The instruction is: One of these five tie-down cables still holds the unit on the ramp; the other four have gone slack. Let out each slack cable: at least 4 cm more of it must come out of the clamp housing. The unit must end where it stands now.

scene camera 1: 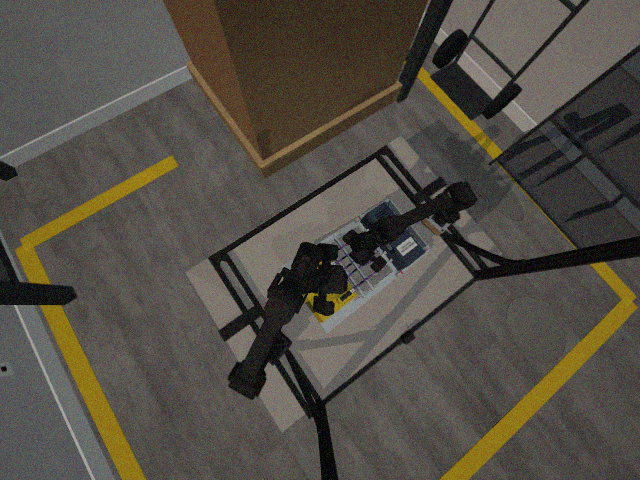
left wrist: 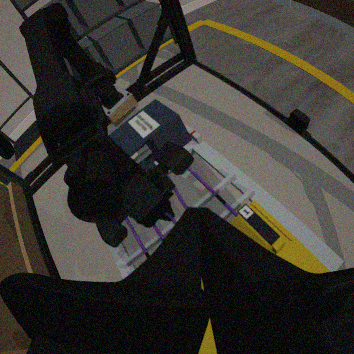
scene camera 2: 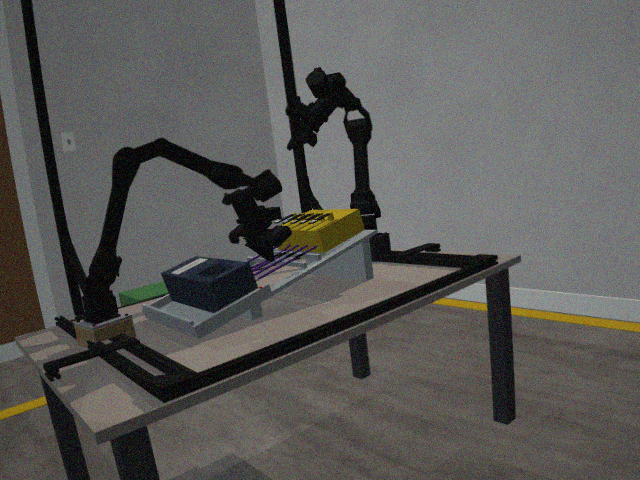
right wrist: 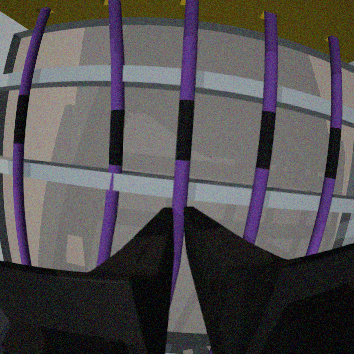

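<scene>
A dark blue unit (scene camera 1: 413, 259) (scene camera 2: 209, 283) (left wrist: 165, 123) sits at the low end of a grey ramp (scene camera 2: 328, 267) (left wrist: 225, 165). A yellow clamp housing (scene camera 1: 339, 300) (scene camera 2: 332, 229) (left wrist: 291, 253) (right wrist: 228, 10) tops the ramp. Five purple cables with black bands run between them. My right gripper (scene camera 1: 376, 263) (scene camera 2: 272, 248) (right wrist: 177, 216) is shut on the middle cable (right wrist: 186, 70), below its black band. My left gripper (scene camera 1: 325, 305) (left wrist: 195, 216) is shut and empty, high above the housing.
The ramp stands on a table (scene camera 1: 280, 248) (scene camera 2: 413, 290) ringed by a black frame (scene camera 2: 318, 333). A camera pole (scene camera 2: 290, 95) rises behind the ramp. A green block (scene camera 2: 142, 292) lies behind the unit. A big brown crate (scene camera 1: 309, 71) and a hand truck (scene camera 1: 475, 71) stand beyond the table.
</scene>
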